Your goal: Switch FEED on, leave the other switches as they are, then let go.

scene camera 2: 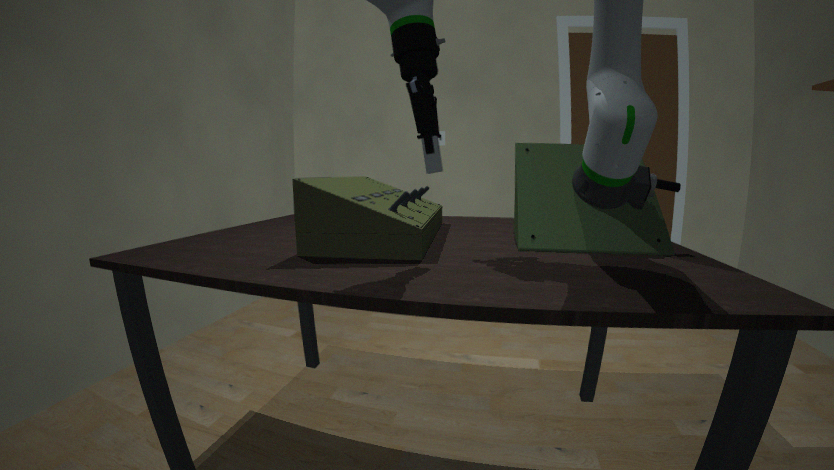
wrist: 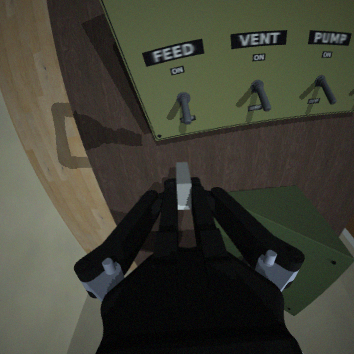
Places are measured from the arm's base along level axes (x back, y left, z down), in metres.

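Where they show: gripper, fingertip midpoint: [scene camera 2: 434, 172] [wrist: 181, 171]; arm's base, origin of the base link: [scene camera 2: 601, 185].
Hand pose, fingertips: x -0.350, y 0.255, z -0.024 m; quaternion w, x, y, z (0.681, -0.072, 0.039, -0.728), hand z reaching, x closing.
Things, the pixels of their top centre, and the offset from my fingertips. Level surfaces: height alone.
- FEED switch, middle of its top: [wrist: 185, 111] [scene camera 2: 400, 191] dx -0.076, dy -0.002, dz +0.038 m
- VENT switch, middle of its top: [wrist: 268, 98] dx -0.104, dy -0.119, dz +0.038 m
- PUMP switch, middle of its top: [wrist: 335, 92] dx -0.132, dy -0.235, dz +0.038 m
- dark table, its level: dz +0.165 m
The sloped olive switch box [scene camera 2: 358, 233] [wrist: 220, 15] stands on the table. In the wrist view the FEED switch [wrist: 185, 108] leans down over its lower label, away from ON. The VENT switch [wrist: 262, 96] and the PUMP switch [wrist: 326, 90] also point down, toward OFF. A further switch is cut off at the right edge. My gripper [scene camera 2: 433, 171] [wrist: 181, 171] is shut with nothing between its fingers. It hangs above the box's low front edge, apart from the switches, roughly in line with FEED in the wrist view.
A green wedge-shaped block [scene camera 2: 545, 198] [wrist: 300, 240] stands under the arm's base at the right in the scene view. The dark table [scene camera 2: 233, 251] [wrist: 145, 170] carries both. The table's edge and the wooden floor [wrist: 30, 90] show at the left in the wrist view.
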